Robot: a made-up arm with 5 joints. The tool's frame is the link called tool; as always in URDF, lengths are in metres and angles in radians. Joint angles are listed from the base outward. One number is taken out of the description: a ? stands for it. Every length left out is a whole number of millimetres.
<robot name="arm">
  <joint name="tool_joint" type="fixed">
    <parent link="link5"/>
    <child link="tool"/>
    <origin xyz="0 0 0" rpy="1.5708 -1.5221 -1.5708"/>
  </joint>
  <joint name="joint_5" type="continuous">
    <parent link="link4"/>
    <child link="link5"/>
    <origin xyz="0.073 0 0" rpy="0 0 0"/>
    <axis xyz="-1 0 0"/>
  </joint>
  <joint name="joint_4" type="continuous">
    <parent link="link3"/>
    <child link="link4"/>
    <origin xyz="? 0 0.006" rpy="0 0 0"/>
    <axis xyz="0 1 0"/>
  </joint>
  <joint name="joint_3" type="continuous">
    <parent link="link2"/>
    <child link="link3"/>
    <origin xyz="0.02 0 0.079" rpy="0 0 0"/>
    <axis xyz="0 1 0"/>
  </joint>
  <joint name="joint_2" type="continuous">
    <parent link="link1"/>
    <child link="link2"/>
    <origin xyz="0.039 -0.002 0" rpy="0 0 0"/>
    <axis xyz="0 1 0"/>
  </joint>
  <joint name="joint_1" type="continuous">
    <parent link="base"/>
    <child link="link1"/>
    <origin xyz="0.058 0 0.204" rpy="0 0 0"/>
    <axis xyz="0 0 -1"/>
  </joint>
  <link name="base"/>
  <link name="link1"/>
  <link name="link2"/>
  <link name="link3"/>
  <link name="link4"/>
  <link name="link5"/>
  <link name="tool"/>
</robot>
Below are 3 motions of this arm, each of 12 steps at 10 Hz.
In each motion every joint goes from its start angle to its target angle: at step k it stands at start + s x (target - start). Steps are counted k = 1, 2, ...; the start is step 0. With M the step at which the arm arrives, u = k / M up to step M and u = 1 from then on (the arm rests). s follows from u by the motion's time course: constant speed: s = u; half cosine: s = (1 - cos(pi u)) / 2; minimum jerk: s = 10 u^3 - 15 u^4 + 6 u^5.
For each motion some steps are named. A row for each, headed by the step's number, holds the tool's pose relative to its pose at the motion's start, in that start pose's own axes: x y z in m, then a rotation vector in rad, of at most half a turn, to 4 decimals.
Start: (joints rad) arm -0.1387 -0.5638 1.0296 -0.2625 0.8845
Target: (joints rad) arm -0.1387 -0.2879 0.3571 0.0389 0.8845
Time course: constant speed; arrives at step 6
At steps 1, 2, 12:
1: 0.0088 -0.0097 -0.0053 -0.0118 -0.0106 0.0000
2: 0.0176 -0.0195 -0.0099 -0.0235 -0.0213 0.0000
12: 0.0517 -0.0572 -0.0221 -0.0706 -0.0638 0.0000

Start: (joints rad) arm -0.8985 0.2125 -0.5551 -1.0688 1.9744
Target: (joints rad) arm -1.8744 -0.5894 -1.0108 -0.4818 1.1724
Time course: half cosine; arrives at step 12
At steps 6, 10, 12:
6: 0.0013 -0.1518 -0.0610 -0.3317 0.0558 -0.8875
10: -0.0975 -0.2328 -0.0577 -0.6342 0.1413 -1.6371
12: -0.1171 -0.2361 -0.0528 -0.6853 0.1597 -1.7487

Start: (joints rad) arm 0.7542 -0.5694 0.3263 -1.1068 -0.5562
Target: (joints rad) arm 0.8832 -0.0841 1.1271 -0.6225 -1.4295
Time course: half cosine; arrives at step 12
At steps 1, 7, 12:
1: -0.0034 -0.0028 0.0027 -0.0178 0.0244 -0.0127
7: -0.0706 -0.0729 0.1548 -0.9042 0.6693 -0.4302
12: -0.0515 -0.0673 0.2629 -1.6233 0.7938 -0.5623

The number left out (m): 0.157
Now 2 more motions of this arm.
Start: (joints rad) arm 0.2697 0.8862 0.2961 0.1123 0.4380
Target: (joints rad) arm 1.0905 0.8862 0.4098 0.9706 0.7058
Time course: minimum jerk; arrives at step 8
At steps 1, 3, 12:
1: -0.0023 -0.0018 0.0000 0.0027 0.0158 -0.0084
3: -0.0415 -0.0251 0.0033 0.0807 0.2555 -0.1510
12: -0.1375 -0.0334 0.0405 0.6012 0.6926 -0.5854

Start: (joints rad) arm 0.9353 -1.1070 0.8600 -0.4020 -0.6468
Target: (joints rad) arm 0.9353 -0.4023 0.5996 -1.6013 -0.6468
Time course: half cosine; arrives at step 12
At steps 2, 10, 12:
2: 0.0000 0.0000 -0.0020 0.0324 -0.0388 0.0000
10: -0.0103 -0.0086 0.0001 0.4514 -0.5408 0.0000
12: -0.0120 -0.0100 0.0024 0.4838 -0.5796 0.0000

